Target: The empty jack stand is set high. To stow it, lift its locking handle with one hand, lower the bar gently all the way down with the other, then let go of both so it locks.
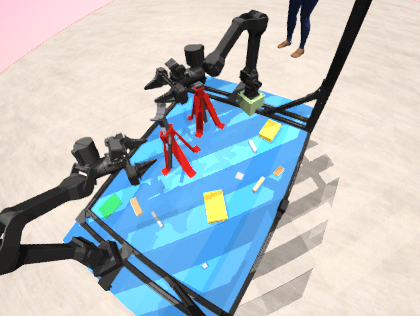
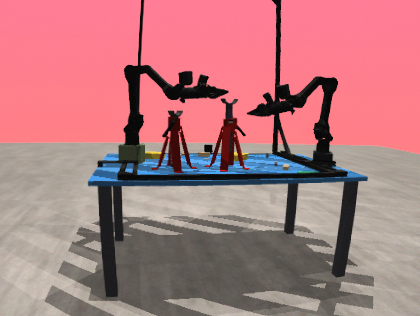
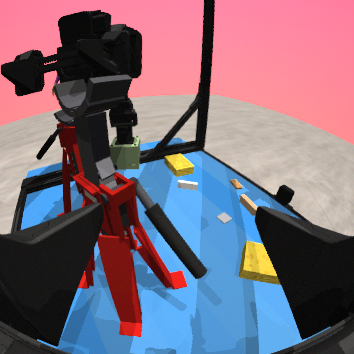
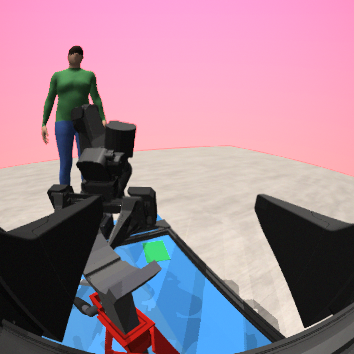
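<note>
The high-set jack stand (image 1: 180,159) (image 2: 227,147) (image 3: 119,275) is red and upright, its saddle empty. Its grey bar (image 2: 229,110) (image 3: 93,145) (image 4: 120,307) rises well above the red top. Its dark locking handle (image 2: 241,131) (image 3: 177,242) (image 4: 86,306) slopes down and outward. My left gripper (image 1: 150,151) (image 2: 248,113) (image 3: 181,213) is open and empty, on the handle's side of the stand, a little above the handle and apart from it. My right gripper (image 1: 151,94) (image 2: 227,92) (image 4: 180,203) is open and empty, slightly above the saddle.
A second red jack stand (image 1: 199,117) (image 2: 174,145) with a low bar stands beside the first. Yellow blocks (image 1: 215,207) (image 1: 270,130), a green block (image 1: 110,205) and several small pieces lie on the blue table (image 1: 240,250). Black rails run along its edges.
</note>
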